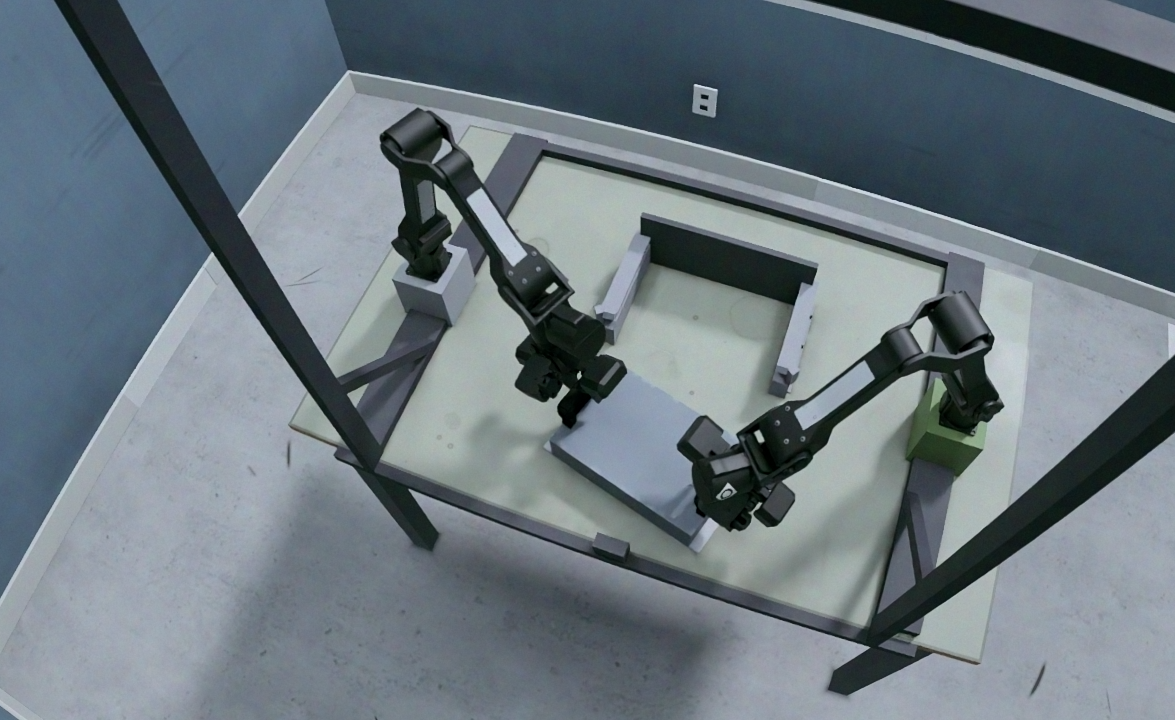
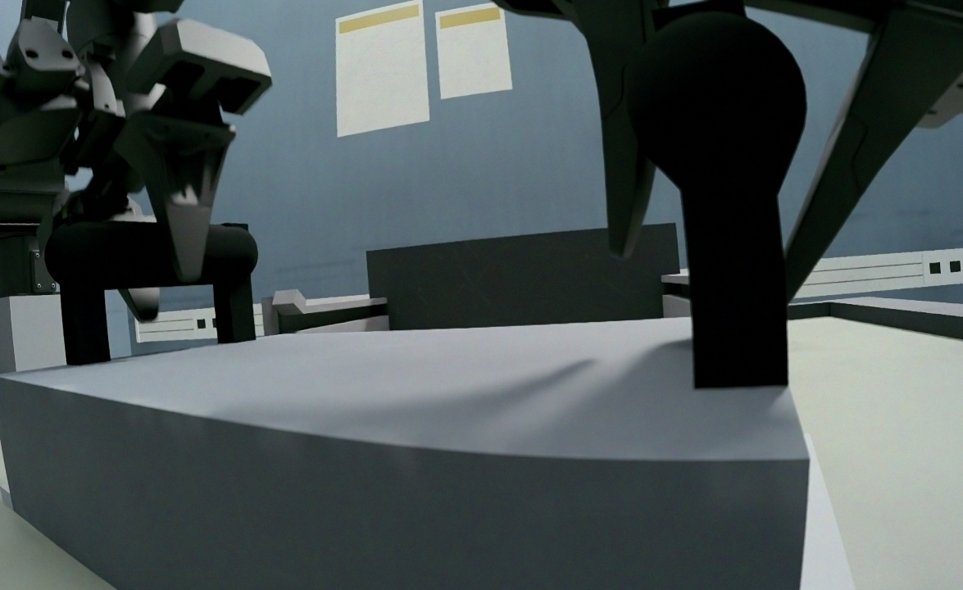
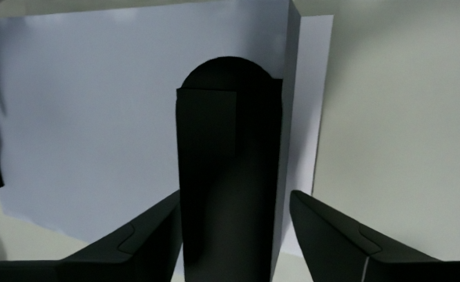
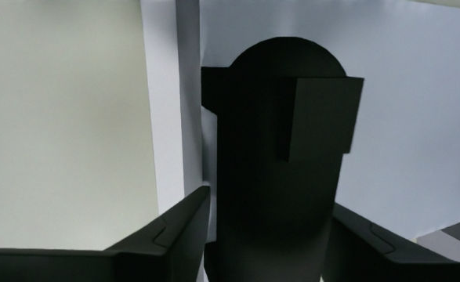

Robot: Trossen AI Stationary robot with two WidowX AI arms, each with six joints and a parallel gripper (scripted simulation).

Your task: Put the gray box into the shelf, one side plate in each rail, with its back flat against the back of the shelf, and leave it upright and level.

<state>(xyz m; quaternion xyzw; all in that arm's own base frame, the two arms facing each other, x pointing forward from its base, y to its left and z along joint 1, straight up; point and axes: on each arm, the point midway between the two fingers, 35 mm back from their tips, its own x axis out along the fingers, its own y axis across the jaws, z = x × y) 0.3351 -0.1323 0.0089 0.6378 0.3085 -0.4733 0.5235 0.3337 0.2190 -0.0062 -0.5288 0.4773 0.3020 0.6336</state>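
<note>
My left hand is 130 mm to the left of the gray box, 60 mm above it and 40 mm past it. The rest, counted from my left hand: dark back wall (330 mm ahead, 150 mm to the right, 30 mm below).
My right gripper is now 12 cm to the right of the gray box, 5 cm above it and 4 cm short of it. Also, from my right hand: dark back wall: 41 cm ahead, 10 cm to the left, 2 cm below.
</note>
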